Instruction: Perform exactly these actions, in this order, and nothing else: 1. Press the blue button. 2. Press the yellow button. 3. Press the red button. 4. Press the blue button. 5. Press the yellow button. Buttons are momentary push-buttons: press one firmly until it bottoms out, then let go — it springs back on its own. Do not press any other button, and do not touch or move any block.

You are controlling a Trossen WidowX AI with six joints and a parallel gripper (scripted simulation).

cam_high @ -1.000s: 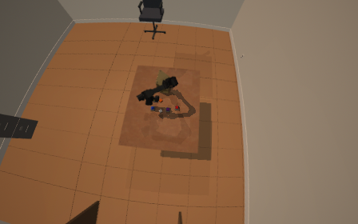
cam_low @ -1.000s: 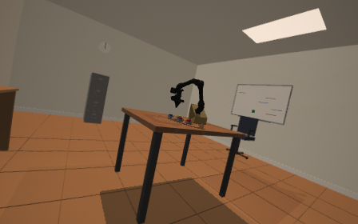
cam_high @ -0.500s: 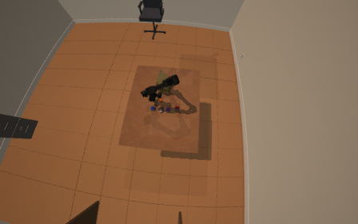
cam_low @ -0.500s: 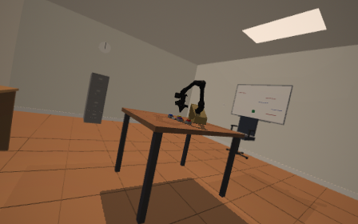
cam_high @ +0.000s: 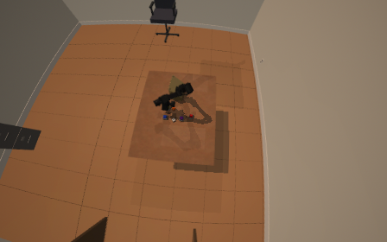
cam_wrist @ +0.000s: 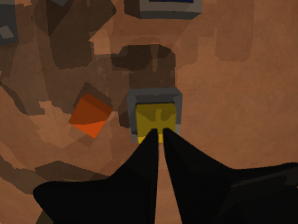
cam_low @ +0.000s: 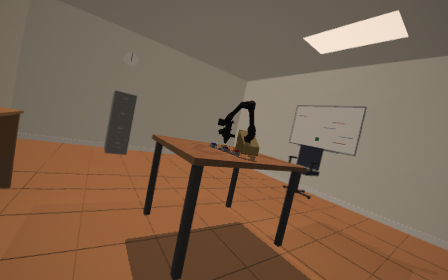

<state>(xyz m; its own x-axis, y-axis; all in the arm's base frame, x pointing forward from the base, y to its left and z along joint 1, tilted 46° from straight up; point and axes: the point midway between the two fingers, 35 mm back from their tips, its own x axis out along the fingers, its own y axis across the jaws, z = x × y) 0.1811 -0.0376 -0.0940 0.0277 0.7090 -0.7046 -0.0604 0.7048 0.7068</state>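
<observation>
Right now the yellow button is 2 cm below my gripper tip. Also, from my gripper tip: purple button 18 cm to the left, 10 cm ahead, 2 cm below; blue button 11 cm ahead, 2 cm below, 1 cm to the right; orange block 7 cm to the left, 4 cm below, 1 cm behind.
</observation>
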